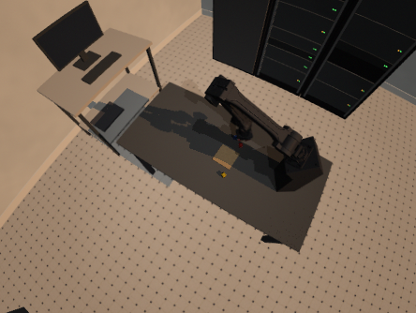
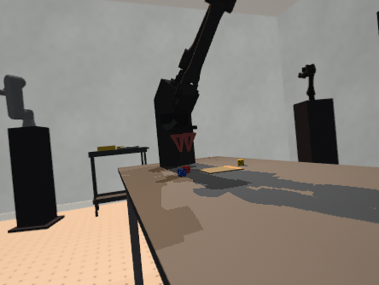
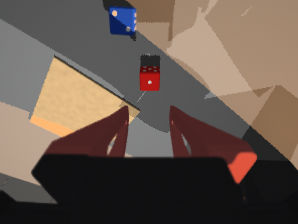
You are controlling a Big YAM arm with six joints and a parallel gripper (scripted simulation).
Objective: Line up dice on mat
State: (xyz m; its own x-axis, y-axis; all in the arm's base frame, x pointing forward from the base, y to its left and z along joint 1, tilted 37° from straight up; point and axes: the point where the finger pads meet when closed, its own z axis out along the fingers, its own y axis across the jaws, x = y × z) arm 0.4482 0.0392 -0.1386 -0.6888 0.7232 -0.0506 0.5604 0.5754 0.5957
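Now: hand 8 cm above the red die. Round my hand: tan mat: 13 cm to the left, 9 cm below, 2 cm ahead; then blue die: 8 cm below, 7 cm ahead, 2 cm to the right; then yellow die: 24 cm to the left, 8 cm below, 7 cm behind.
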